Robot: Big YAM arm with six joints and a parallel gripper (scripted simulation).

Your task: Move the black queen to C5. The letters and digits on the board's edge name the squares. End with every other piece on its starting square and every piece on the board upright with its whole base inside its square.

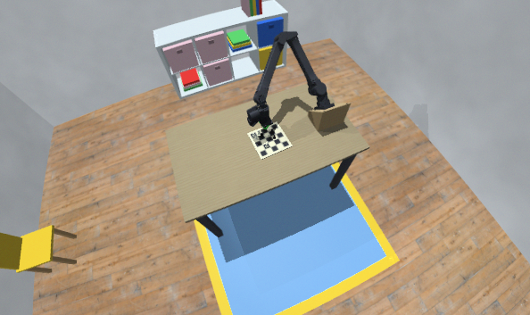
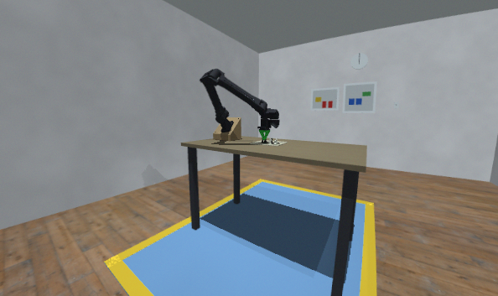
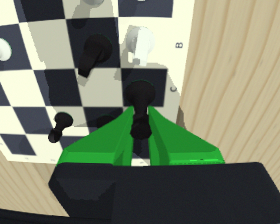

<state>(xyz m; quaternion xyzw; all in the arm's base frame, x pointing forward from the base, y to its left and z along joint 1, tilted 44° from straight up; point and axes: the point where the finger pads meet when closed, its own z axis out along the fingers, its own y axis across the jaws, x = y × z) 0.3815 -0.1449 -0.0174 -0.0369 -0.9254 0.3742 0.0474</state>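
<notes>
Right now my hand is 50 mm short of the white piece and 20 mm above it. Round my hand: chessboard (70 mm to the left, 40 mm below, 10 mm ahead); then black pawn (80 mm to the left, 20 mm below, 20 mm behind).
</notes>
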